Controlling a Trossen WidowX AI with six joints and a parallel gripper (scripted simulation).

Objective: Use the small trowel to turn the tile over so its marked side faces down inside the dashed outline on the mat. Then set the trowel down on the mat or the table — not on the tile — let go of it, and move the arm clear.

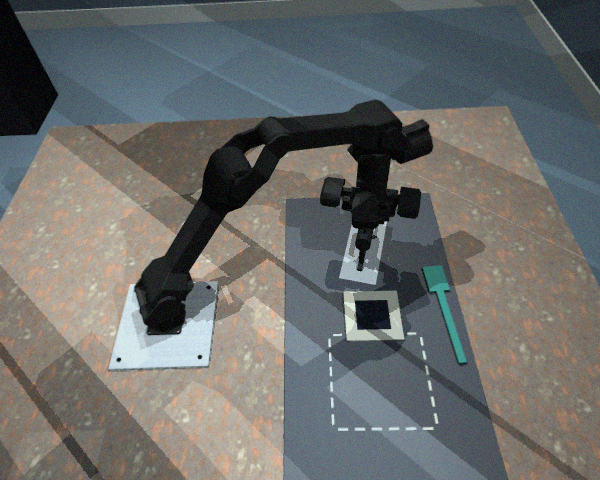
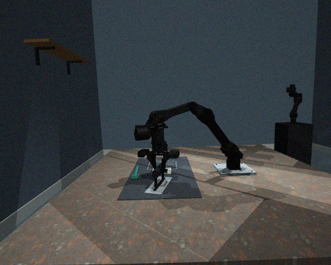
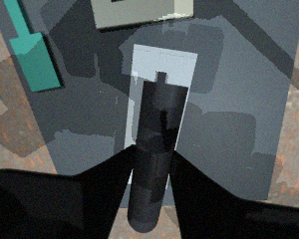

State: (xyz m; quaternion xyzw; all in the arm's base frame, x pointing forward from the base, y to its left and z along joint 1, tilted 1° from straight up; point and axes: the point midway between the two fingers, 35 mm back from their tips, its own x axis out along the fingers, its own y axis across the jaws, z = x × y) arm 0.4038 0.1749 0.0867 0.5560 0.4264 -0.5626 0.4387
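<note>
My gripper tip is 10 mm past the dark trowel, 20 mm to the left of it and 30 mm above it. Also, from my gripper tip: grey mat (170 mm to the right, 80 mm below); then tile (180 mm to the right, 60 mm below); then green spatula-shaped tool (130 mm ahead, 150 mm to the right, 60 mm below).
</note>
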